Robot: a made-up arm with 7 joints. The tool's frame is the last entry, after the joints. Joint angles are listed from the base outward.
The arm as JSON. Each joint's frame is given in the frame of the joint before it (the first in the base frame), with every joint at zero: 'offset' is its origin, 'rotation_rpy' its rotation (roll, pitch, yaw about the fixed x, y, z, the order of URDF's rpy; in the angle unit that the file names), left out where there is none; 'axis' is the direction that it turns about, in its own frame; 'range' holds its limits. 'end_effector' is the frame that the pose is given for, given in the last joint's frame.
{
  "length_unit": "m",
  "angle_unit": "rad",
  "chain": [
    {
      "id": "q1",
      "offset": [
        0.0,
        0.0,
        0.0
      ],
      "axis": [
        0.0,
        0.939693,
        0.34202
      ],
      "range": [
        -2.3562,
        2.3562
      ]
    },
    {
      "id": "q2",
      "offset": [
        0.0,
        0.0,
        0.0
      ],
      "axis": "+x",
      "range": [
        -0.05,
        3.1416
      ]
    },
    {
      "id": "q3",
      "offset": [
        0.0,
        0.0,
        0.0
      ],
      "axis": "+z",
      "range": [
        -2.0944,
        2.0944
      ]
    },
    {
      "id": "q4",
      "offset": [
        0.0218,
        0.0,
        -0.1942
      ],
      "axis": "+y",
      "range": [
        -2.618,
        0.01
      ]
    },
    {
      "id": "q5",
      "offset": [
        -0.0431,
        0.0,
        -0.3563
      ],
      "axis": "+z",
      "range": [
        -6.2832,
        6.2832
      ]
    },
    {
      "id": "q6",
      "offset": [
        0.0,
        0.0,
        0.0
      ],
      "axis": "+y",
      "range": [
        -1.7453,
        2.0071
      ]
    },
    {
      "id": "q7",
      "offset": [
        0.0,
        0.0,
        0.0
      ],
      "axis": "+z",
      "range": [
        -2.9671,
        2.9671
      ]
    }
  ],
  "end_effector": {
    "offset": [
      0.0,
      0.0,
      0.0
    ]
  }
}
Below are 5 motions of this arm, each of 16 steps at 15 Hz.
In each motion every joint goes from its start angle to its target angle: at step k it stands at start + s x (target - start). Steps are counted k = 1, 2, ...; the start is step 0. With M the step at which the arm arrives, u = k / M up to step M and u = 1 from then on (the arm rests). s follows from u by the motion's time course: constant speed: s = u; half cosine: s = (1 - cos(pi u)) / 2; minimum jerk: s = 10 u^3 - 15 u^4 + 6 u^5.
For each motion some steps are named. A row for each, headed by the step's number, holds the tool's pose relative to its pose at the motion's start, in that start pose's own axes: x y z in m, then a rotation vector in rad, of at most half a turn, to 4 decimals.
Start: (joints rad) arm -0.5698 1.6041 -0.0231 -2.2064 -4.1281 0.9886 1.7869
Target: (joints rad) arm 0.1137 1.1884 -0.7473 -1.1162 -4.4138 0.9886 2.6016
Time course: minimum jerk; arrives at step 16
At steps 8, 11, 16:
8: 0.2867 0.1769 -0.0504 0.0992 -0.2351 1.2606
11: 0.3493 0.4115 -0.0534 0.2639 -0.6010 1.9622
16: 0.3290 0.5462 -0.0316 0.3869 -0.9005 2.2775

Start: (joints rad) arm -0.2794 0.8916 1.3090 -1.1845 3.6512 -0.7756 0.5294
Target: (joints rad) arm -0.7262 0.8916 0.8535 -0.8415 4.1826 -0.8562 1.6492
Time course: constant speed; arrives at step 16
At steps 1, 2, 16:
1: 0.0110 0.0044 -0.0076 0.0205 -0.0472 0.0969
2: 0.0221 0.0091 -0.0147 0.0373 -0.0955 0.1931
16: 0.1699 0.1018 -0.0672 -0.1284 -0.8199 1.4262

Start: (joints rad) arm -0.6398 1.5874 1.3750 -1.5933 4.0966 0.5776 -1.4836
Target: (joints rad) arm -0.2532 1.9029 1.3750 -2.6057 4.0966 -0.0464 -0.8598
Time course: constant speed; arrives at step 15
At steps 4, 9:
4: -0.1230 -0.0241 -0.0307 0.1037 0.3040 0.3020
9: -0.2687 -0.0798 -0.0098 0.3053 0.6775 0.6405

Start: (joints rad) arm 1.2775 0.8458 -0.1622 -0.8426 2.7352 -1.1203 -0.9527
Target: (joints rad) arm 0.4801 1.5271 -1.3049 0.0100 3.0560 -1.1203 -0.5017
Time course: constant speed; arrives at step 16
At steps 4, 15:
4: 0.0512 -0.0237 -0.0352 -0.0212 -0.2041 0.0291
15: 0.4101 0.0082 -0.1045 0.1272 -1.0212 0.4636

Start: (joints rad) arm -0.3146 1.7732 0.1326 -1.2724 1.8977 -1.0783 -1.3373
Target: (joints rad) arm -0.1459 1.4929 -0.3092 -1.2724 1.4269 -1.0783 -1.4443
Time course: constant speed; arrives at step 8
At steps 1, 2, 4, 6, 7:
1: -0.0178 -0.0100 0.0326 -0.0814 -0.0097 -0.0635
2: -0.0340 -0.0178 0.0666 -0.1651 -0.0222 -0.1217
4: -0.0614 -0.0266 0.1379 -0.3384 -0.0554 -0.2211
6: -0.0812 -0.0261 0.2121 -0.5170 -0.0990 -0.2961
7: -0.0880 -0.0225 0.2496 -0.6073 -0.1246 -0.3238

